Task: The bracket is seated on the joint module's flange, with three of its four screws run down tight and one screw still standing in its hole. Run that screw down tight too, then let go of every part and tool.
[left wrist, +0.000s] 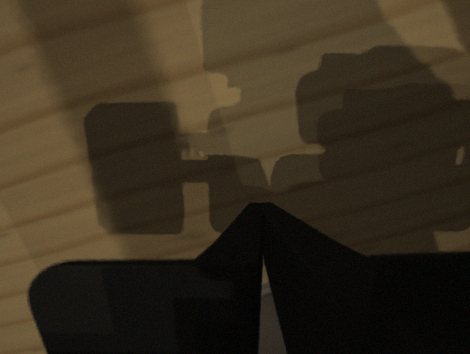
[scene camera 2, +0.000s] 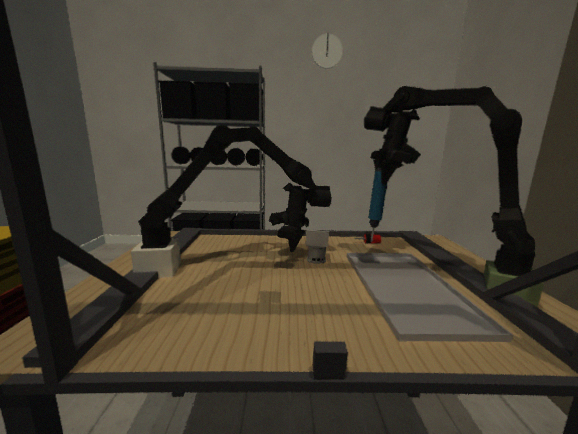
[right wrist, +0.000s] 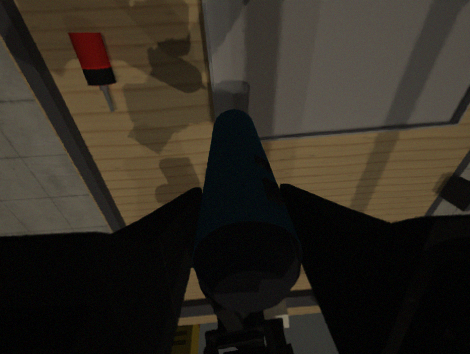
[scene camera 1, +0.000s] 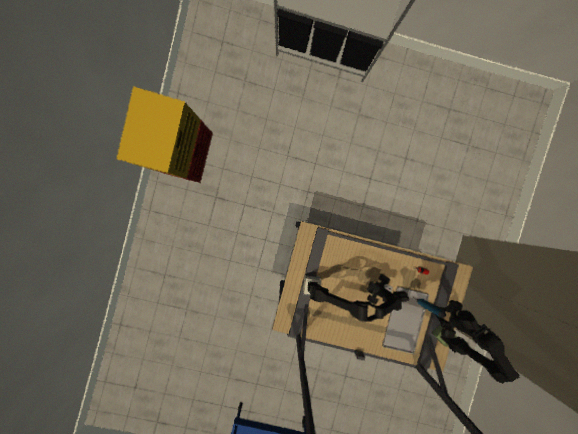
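The pale bracket sits on top of the grey joint module, which stands upright on the table. Its screws are not visible from here. My left gripper is shut and empty, low over the table just left of the module in scene camera 2; I cannot tell whether they touch. A grey sliver shows between its fingers in the left wrist view. My right gripper is shut on the blue screwdriver, held nearly upright, tip down, above the table and right of the module.
A red and black screwdriver lies at the far side of the table. A shallow grey tray lies on the right. A small dark block is at the table's front edge.
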